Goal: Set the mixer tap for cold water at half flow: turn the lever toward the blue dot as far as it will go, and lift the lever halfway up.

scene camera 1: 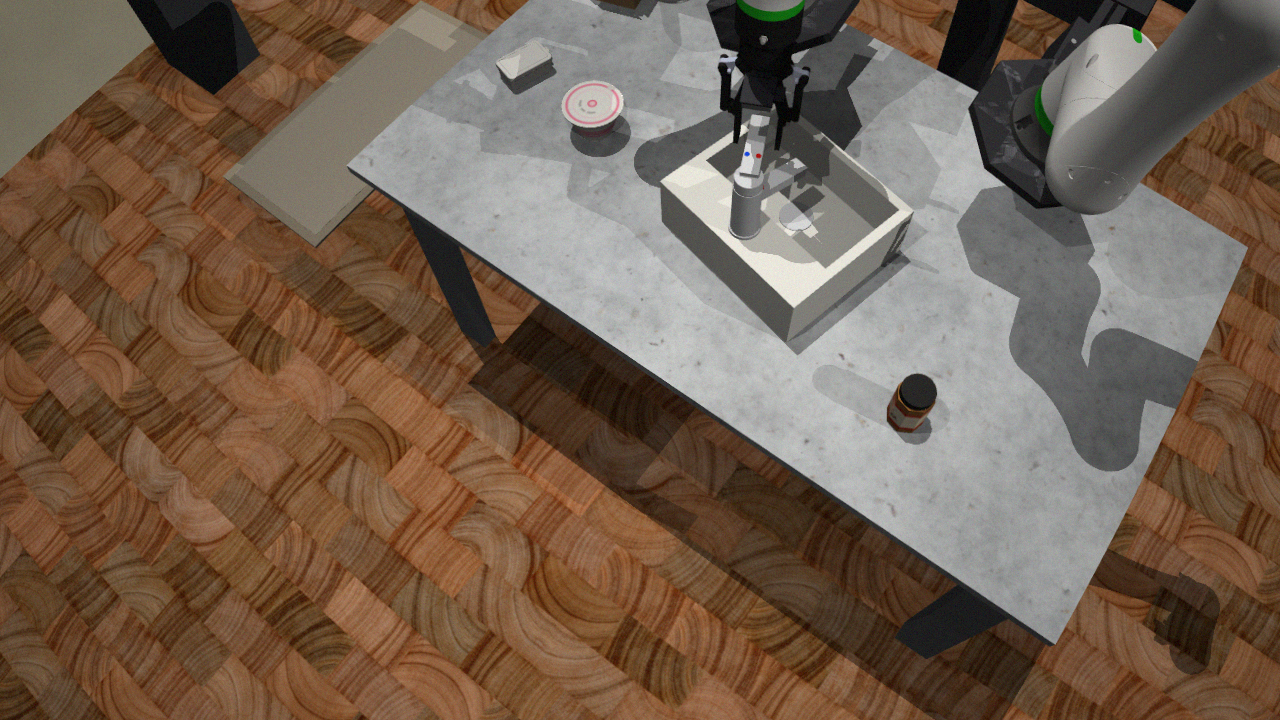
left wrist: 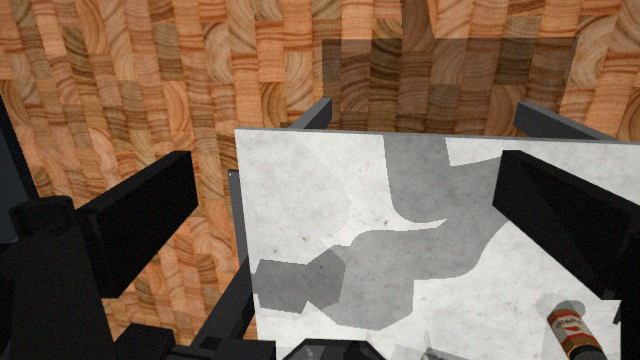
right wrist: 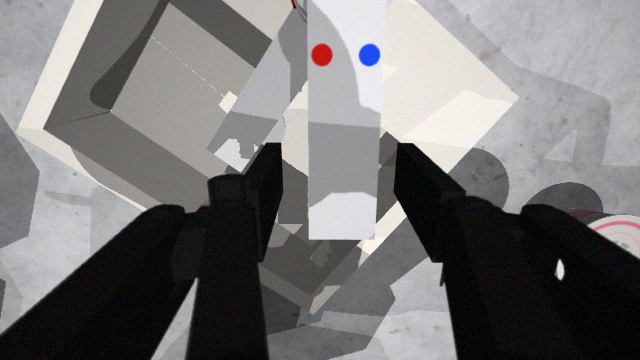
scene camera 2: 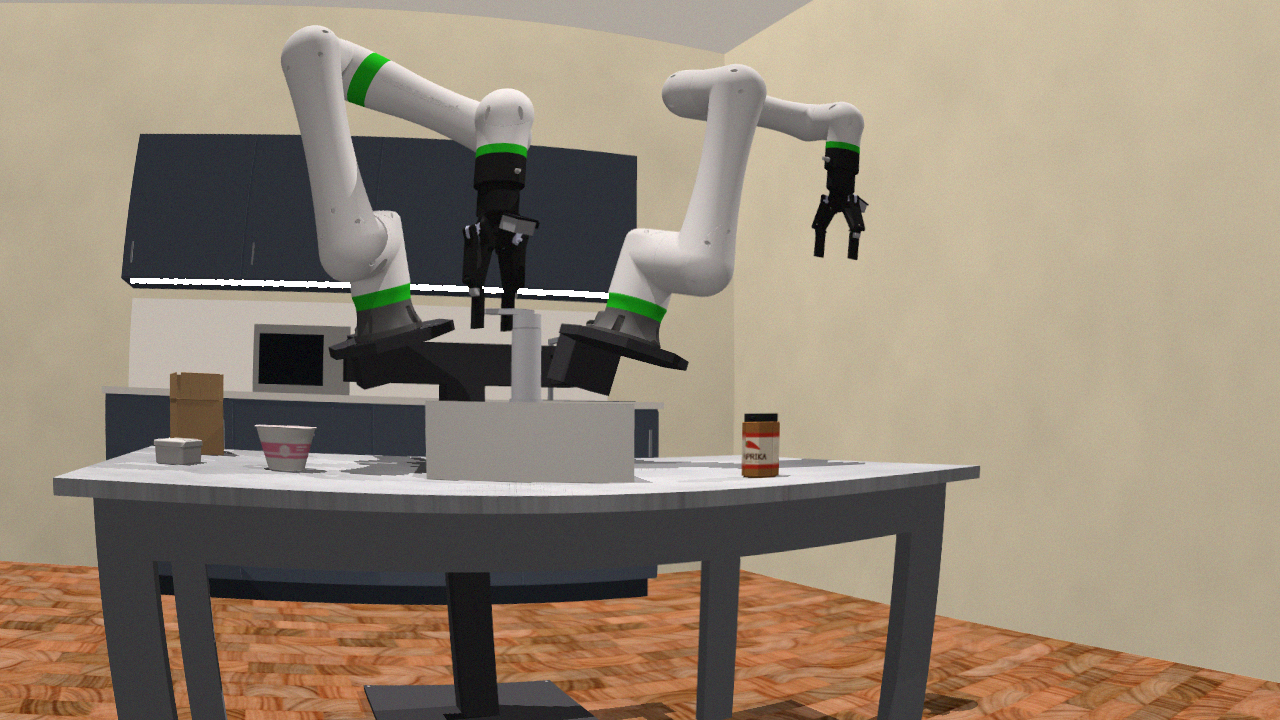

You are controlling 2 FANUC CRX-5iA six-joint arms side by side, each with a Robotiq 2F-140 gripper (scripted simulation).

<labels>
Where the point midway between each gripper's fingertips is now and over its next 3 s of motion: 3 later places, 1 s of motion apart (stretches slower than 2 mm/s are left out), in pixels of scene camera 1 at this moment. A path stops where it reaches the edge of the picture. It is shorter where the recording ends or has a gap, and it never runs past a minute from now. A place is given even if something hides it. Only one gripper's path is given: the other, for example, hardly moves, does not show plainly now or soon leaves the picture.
My right gripper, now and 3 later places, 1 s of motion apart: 757, 140; 745, 139; 746, 121; 747, 109
</labels>
